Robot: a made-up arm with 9 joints.
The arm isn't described. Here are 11 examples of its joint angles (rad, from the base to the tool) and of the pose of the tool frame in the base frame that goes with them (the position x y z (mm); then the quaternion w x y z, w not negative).
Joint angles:
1: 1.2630 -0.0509 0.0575 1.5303 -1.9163 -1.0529 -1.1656 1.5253 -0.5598
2: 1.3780 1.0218 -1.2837 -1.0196 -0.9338 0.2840 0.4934 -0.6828 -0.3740
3: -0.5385 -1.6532 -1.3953 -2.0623 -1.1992 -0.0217 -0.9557 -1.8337 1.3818
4: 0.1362 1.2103 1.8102 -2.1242 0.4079 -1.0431 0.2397 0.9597 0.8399
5: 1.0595 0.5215 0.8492 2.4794 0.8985 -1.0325 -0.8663 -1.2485 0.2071
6: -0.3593 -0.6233 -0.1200 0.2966 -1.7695 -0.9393 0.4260 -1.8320 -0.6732
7: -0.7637 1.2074 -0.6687 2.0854 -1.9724 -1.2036 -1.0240 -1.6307 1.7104
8: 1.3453 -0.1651 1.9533 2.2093 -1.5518 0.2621 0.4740 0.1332 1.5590
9: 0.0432 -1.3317 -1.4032 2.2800 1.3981 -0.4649 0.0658 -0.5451 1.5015
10: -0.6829 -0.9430 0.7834 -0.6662 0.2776 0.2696 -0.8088 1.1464 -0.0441
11: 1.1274 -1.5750 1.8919 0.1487 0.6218 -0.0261 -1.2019 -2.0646 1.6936
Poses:
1: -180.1 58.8 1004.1 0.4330 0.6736 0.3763 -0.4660
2: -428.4 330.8 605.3 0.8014 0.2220 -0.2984 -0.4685
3: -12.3 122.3 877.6 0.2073 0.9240 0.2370 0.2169
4: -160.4 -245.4 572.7 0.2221 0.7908 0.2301 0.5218
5: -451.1 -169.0 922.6 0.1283 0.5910 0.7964 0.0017
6: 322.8 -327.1 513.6 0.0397 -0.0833 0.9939 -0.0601
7: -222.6 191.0 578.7 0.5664 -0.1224 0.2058 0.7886
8: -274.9 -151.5 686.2 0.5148 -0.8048 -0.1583 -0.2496
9: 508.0 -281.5 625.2 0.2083 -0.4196 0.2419 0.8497
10: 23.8 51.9 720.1 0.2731 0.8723 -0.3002 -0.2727
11: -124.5 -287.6 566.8 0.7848 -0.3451 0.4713 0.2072
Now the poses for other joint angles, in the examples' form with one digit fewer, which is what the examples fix.
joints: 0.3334 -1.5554 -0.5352 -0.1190 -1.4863 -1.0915 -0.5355 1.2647 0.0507
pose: -106 21 848 0.256 -0.870 0.420 -0.033
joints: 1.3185 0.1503 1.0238 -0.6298 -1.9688 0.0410 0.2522 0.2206 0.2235
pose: 177 9 734 0.155 0.114 0.850 0.490
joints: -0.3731 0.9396 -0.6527 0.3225 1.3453 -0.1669 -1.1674 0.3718 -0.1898
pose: 104 121 895 0.199 -0.091 0.756 0.617
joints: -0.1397 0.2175 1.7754 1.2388 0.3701 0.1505 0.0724 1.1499 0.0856
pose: 108 -12 771 0.169 -0.309 0.486 -0.800
